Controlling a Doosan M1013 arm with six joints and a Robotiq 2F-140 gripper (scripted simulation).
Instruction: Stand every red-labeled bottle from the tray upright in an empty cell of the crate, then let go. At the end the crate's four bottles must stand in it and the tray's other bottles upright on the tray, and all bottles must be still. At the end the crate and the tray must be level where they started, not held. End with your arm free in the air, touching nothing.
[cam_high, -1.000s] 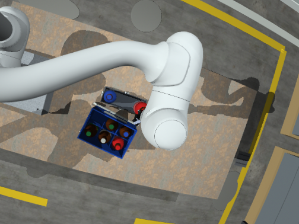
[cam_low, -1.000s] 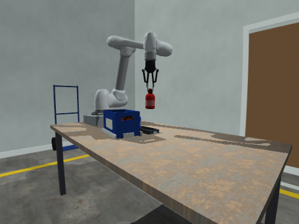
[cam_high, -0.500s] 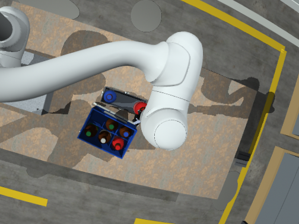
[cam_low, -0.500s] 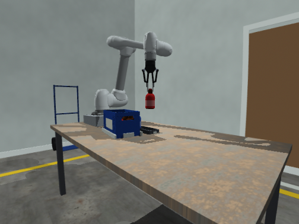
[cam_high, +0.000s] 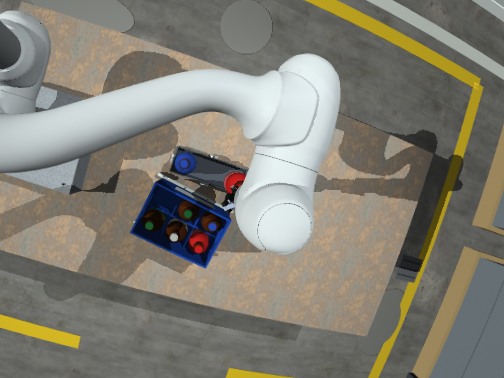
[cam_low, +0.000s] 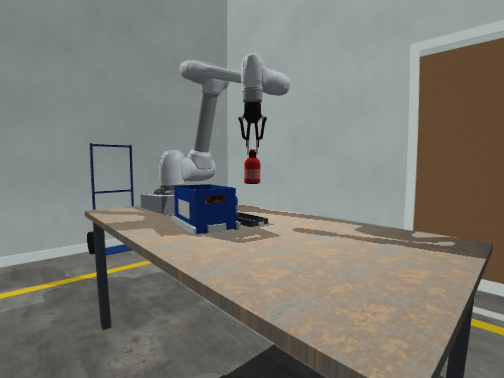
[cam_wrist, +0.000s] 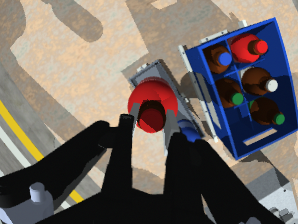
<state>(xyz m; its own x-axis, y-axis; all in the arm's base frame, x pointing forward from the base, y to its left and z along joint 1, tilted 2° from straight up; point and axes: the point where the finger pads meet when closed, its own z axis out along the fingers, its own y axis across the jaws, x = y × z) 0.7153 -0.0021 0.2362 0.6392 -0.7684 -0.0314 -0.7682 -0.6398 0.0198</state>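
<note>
Right now the red-labeled bottle is 9 cm below my hand. From my hand the other things lie so: blue-capped bottle: 27 cm below, 17 cm behind, 2 cm to the left; dark tray: 34 cm below, 8 cm behind, 1 cm to the left; blue crate: 27 cm below, 18 cm to the right, 14 cm behind.
</note>
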